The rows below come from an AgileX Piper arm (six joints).
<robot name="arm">
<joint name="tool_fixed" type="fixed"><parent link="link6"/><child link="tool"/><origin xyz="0 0 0"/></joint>
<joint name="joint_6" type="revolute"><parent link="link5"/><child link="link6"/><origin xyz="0 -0.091 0" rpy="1.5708 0 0"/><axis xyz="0 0 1"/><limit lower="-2.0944" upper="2.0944"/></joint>
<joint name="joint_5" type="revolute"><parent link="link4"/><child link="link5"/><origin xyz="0 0 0" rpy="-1.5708 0 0"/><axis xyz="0 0 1"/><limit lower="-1.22" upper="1.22"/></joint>
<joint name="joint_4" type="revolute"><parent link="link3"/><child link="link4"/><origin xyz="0.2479 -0.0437 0" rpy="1.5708 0 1.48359"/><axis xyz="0 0 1"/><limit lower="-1.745" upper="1.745"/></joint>
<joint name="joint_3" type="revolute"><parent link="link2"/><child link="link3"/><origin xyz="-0.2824 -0.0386 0"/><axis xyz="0 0 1"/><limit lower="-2.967" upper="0"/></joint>
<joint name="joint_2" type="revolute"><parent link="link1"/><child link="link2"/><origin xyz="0 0 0" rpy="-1.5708 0 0"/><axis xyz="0 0 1"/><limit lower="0" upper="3.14"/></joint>
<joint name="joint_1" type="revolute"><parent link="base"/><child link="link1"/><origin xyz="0 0 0.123"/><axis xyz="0 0 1"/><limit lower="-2.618" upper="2.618"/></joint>
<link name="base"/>
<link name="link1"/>
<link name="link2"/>
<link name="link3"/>
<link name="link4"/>
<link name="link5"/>
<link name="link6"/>
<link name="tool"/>
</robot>
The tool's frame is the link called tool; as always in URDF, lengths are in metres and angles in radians.
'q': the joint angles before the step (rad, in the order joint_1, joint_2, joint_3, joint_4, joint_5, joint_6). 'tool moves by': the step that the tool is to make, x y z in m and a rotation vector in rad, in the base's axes. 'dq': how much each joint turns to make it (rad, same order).
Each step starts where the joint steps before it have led.
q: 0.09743 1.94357 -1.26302 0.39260 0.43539 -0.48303
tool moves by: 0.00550 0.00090 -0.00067 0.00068 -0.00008 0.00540
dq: 0.00013 0.01848 -0.02718 0.00000 0.00972 -0.00262
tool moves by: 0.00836 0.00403 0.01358 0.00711 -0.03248 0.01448
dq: 0.00589 0.00137 -0.05520 0.00000 0.02278 -0.00146
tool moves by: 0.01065 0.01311 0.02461 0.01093 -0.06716 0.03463
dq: 0.02592 -0.00351 -0.08465 -0.00001 0.02215 -0.00154
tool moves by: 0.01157 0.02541 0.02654 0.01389 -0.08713 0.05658
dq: 0.05204 0.01222 -0.10866 0.00001 0.00925 -0.00176
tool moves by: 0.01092 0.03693 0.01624 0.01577 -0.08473 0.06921
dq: 0.07424 0.04351 -0.11413 0.00001 -0.01648 -0.00149
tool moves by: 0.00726 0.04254 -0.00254 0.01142 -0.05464 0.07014
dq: 0.08257 0.07027 -0.09163 -0.00003 -0.03671 -0.00180
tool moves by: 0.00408 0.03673 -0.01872 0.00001 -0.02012 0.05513
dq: 0.06807 0.08135 -0.06052 0.00041 -0.04207 -0.00448
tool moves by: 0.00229 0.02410 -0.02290 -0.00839 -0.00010 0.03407
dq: 0.04269 0.07071 -0.03595 0.00090 -0.03298 -0.00623
